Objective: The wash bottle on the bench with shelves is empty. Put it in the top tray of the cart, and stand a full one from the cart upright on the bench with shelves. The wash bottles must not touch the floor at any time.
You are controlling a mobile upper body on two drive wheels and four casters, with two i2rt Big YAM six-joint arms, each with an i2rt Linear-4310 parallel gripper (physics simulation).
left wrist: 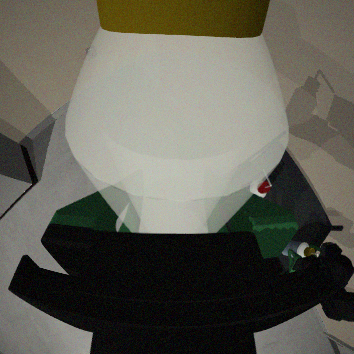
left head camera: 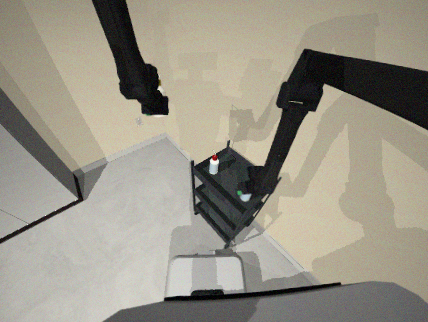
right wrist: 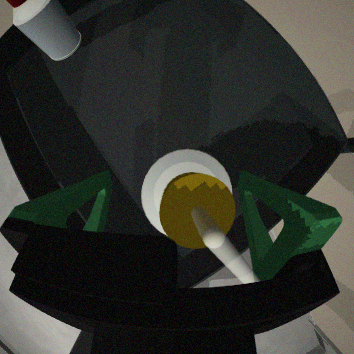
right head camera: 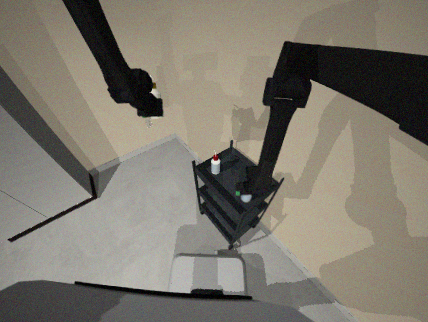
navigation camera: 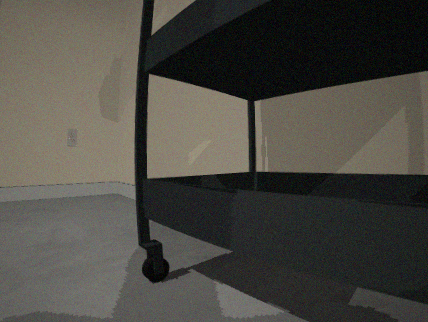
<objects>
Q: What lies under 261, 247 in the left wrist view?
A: My left gripper.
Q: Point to a black three-tier cart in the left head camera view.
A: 220, 205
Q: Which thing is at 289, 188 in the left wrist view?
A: A black three-tier cart.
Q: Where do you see a white wash bottle with yellow cap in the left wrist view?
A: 176, 119
</objects>
